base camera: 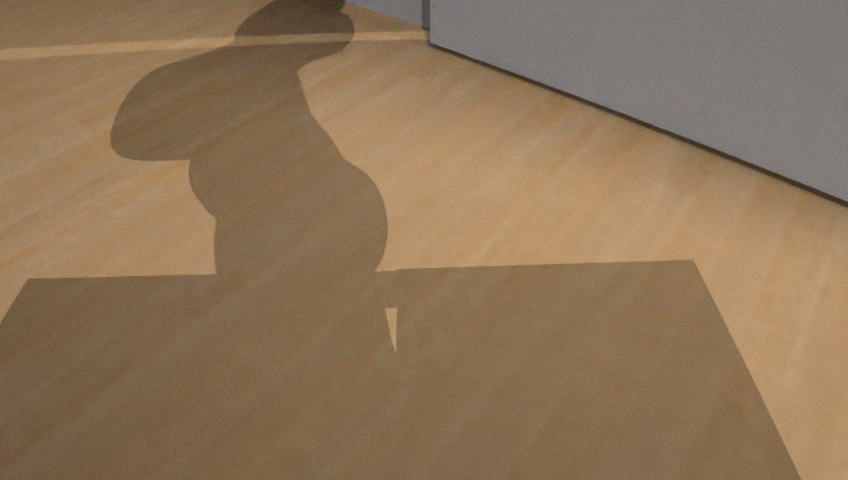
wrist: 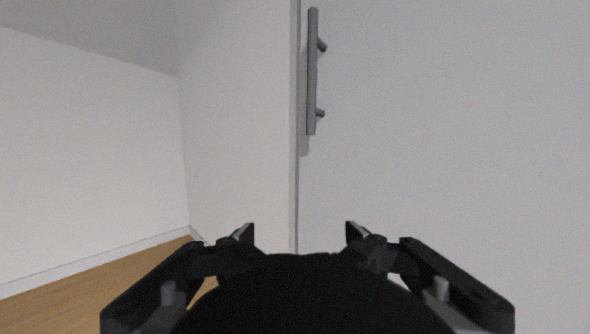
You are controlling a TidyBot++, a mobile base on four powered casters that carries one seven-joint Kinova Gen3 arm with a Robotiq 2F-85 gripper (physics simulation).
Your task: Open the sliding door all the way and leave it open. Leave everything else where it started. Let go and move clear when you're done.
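Frame: origin at the arm's base, x up, y back, z right, level; metres.
Where they show: gripper, fingertip midpoint: (wrist: 299,232).
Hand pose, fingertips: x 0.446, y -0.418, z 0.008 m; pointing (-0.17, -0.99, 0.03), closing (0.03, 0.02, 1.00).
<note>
After its pixels a point has its place.
The sliding door (base camera: 654,65) @(x -0.318, y -0.610, z 0.264 m) (wrist: 440,150) @(x 0.519, y -0.585, z 0.291 m) is a flat grey panel. It fills the right side of the wrist view, and its lower part shows at the upper right of the base camera view. Its vertical bar handle (wrist: 312,72) @(x 0.707, y -0.708, z 0.050 m) stands off the panel on two short posts, close to the panel's left edge. My gripper (wrist: 299,232) @(x 0.446, y -0.418, z 0.009 m) is open with nothing between its fingers. In the wrist view the fingertips show below the handle, apart from it.
A pale wall (wrist: 235,125) @(x 0.631, y -1.207, z -0.318 m) adjoins the door's left edge. Another wall (wrist: 90,160) @(x 0.407, y -1.421, z -1.453 m) with a pale skirting board (wrist: 100,254) @(x -0.313, y -1.392, z -1.466 m) meets it in a corner at the left. The wooden floor (base camera: 535,178) @(x -0.396, y -0.516, z 0.125 m) (wrist: 100,305) @(x -0.396, y -1.067, z -1.102 m) carries the robot's shadow in the base camera view.
</note>
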